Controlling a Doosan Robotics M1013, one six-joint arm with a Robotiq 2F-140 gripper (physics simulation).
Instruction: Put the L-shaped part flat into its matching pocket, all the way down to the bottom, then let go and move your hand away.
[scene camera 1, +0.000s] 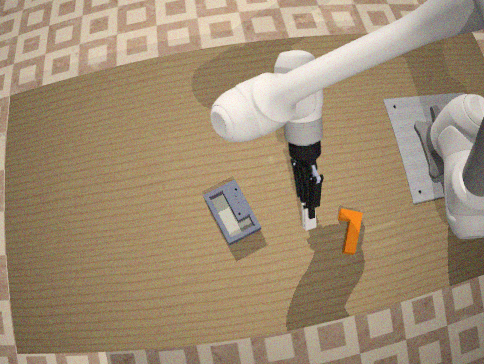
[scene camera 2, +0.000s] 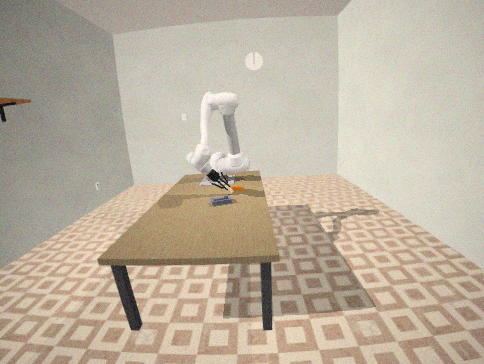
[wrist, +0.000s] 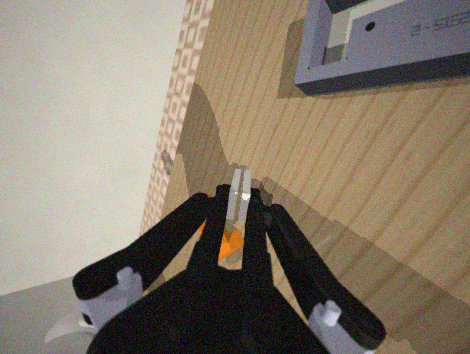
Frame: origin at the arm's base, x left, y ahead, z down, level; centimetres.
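Where they show: gripper, between the fingertips: (scene camera 1: 309, 227) (scene camera 2: 232, 191) (wrist: 241, 180); arm's base, origin of its link: (scene camera 1: 444, 146) (scene camera 2: 219, 179).
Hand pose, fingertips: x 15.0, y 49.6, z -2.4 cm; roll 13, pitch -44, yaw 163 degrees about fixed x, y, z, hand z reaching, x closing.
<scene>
Things, the pixels of their top centre, and the offset from my fingertips. Level surfaces: height alone.
- orange L-shaped part, centre of its top: (wrist: 207, 223) (scene camera 1: 348, 230) (scene camera 2: 236, 187) dx +3.3, dy -10.0, dz -0.1 cm
- blue-grey block, centre of its top: (scene camera 1: 231, 211) (scene camera 2: 220, 198) dx -7.8, dy +18.3, dz -0.8 cm
- wooden table, height of its surface: dz +2.9 cm
The orange L-shaped part (scene camera 1: 353, 232) (scene camera 2: 238, 189) (wrist: 232, 243) lies flat on the table; in the wrist view the gripper hides most of it. My gripper (scene camera 1: 309, 224) (scene camera 2: 231, 190) (wrist: 241, 180) is shut with its pale fingertips together and nothing between them. In scene camera 1 it is above the table, left of the orange part and apart from it. The blue-grey block (scene camera 1: 245, 205) (scene camera 2: 221, 201) (wrist: 390, 40) with the L-shaped pocket lies to the left of the gripper in scene camera 1. Its pocket is empty, with a pale floor.
The arm's base stands on a grey metal plate (scene camera 1: 403, 150) at the right of the wooden table (scene camera 1: 125, 200) (scene camera 2: 195, 230) in scene camera 1. The upper arm reaches over the table from there. In the wrist view the block is at the top right.
</scene>
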